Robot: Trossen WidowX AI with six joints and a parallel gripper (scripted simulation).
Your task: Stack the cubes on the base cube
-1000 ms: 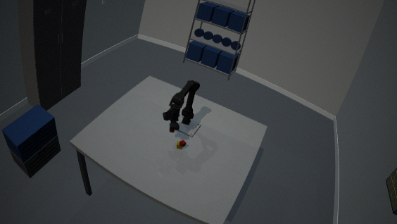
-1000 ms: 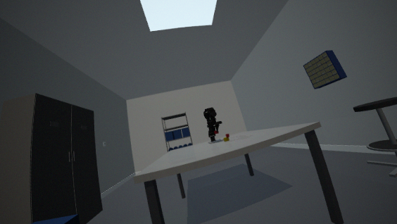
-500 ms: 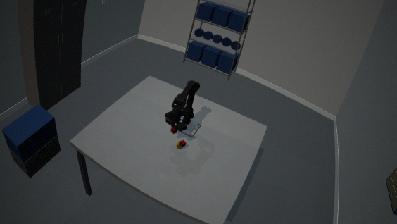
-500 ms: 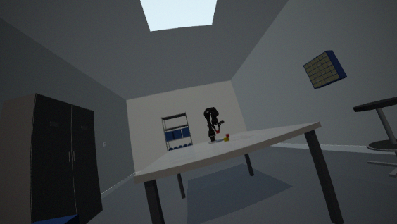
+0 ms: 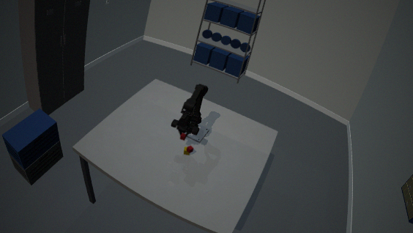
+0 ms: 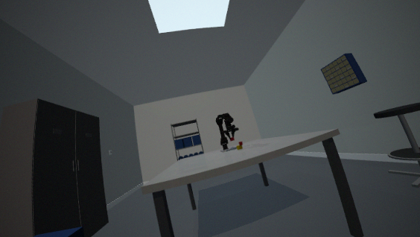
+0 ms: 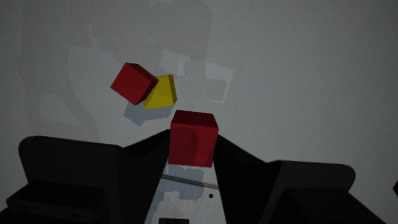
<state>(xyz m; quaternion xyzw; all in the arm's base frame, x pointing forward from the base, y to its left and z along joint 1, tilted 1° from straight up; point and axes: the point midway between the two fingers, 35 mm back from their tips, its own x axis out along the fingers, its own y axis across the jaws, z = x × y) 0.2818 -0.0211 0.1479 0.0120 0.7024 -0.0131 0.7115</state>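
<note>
Right now the yellow cube is 100 mm below my gripper tip, 50 mm to the left of it and 20 mm ahead of it.
</note>
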